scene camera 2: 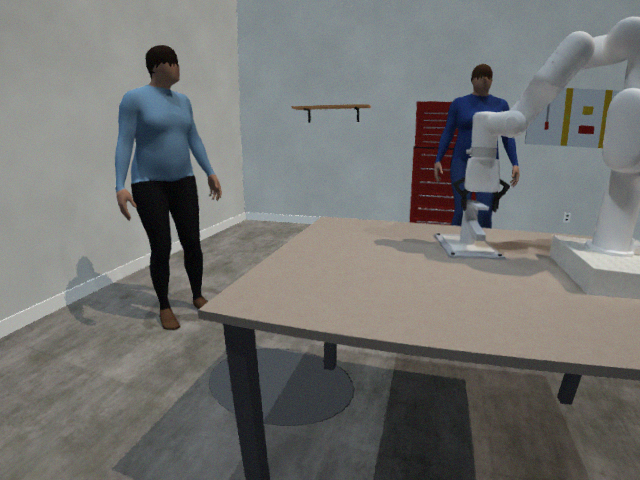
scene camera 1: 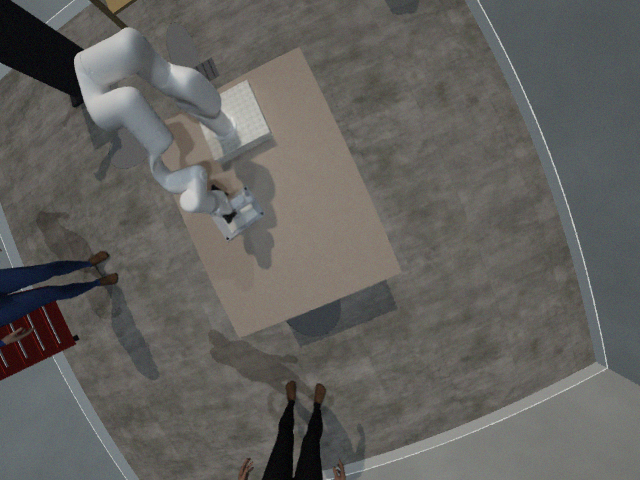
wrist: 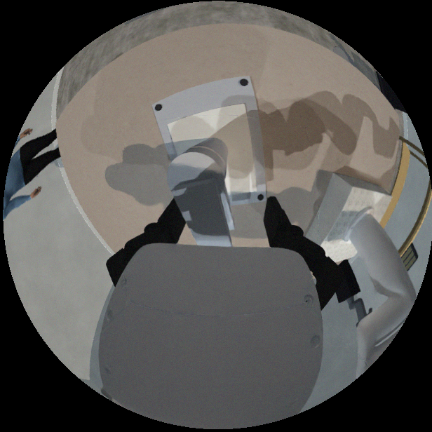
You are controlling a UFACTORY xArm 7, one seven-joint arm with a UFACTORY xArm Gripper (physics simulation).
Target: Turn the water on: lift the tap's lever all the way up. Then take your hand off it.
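Pixels of known places: gripper, between the fingertips: (scene camera 2: 479,210) (scene camera 1: 230,205); arm's base, origin of its link: (scene camera 2: 608,249) (scene camera 1: 224,127).
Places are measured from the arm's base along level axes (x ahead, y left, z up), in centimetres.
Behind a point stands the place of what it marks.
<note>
The tap (scene camera 2: 469,225) @[x 39.6, y -5.1, z 2.0 cm] (wrist: 194,164) stands on a pale base plate (scene camera 1: 242,227) @[x 46.8, y -9.7, z -5.5 cm] (scene camera 2: 475,253) @[x 37.1, y -0.6, z -5.4 cm] (wrist: 200,95) with dark corner screws. Its spout (scene camera 2: 477,233) @[x 37.5, y 1.5, z 1.4 cm] slopes out below the lever. The lever (scene camera 2: 477,205) @[x 38.2, y -1.0, z 9.2 cm] (wrist: 206,202) sticks out from the tap's round top, roughly level in scene camera 2. My gripper (scene camera 1: 223,203) @[x 37.1, y -6.7, z 6.7 cm] (scene camera 2: 480,207) @[x 37.1, y -6.7, z 6.7 cm] (wrist: 223,207) is open and points down over the tap, with one black finger on each side of the lever. In the wrist view the lever lies nearer the left finger, and its outer end runs under the gripper's body. Touch cannot be told.
The tap's plate rests on the tan table (scene camera 1: 310,206) @[x 48.9, y 25.2, z -6.3 cm] (scene camera 2: 361,289) @[x 64.2, y 33.6, z -6.4 cm] (wrist: 115,90). The arm's white base block (scene camera 1: 248,111) @[x -2.4, y 13.6, z -0.1 cm] (scene camera 2: 578,268) @[x 11.7, y 12.2, z -2.5 cm] (wrist: 325,200) stands beside it. A person in light blue (scene camera 2: 162,134) and one in dark blue (scene camera 2: 460,134) stand beyond the table.
</note>
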